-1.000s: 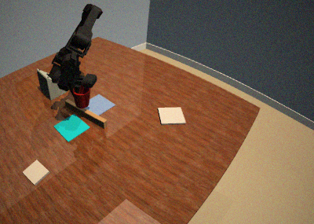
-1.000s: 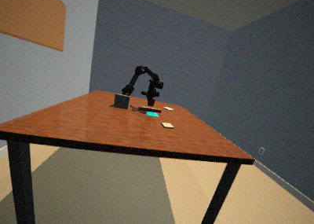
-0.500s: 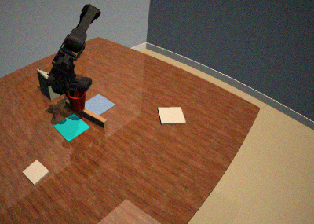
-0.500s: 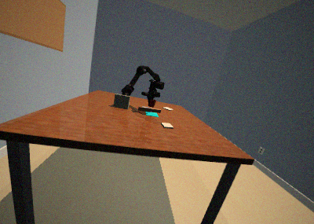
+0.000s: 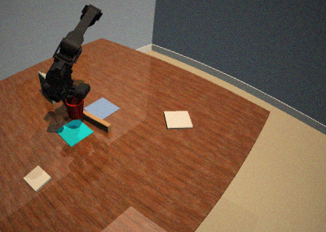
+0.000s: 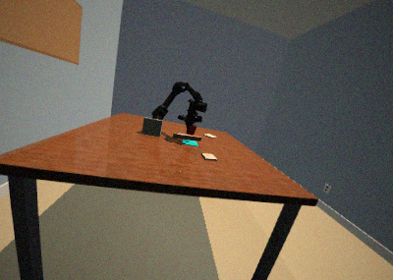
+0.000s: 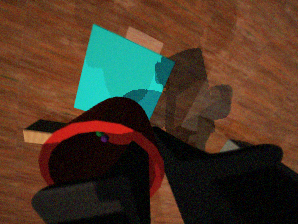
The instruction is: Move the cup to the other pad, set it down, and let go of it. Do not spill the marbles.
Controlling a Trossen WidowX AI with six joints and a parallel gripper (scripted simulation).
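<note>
Right now the teal pad is 40 mm ahead of my gripper tip, 10 mm to the right of it and 100 mm below it. The rest, counted from my gripper tip: low wooden bar 10 mm ahead, 70 mm to the left, 90 mm below; then red cup 20 mm ahead, 20 mm to the left; then light blue pad 20 mm behind, 160 mm to the left, 100 mm below.
</note>
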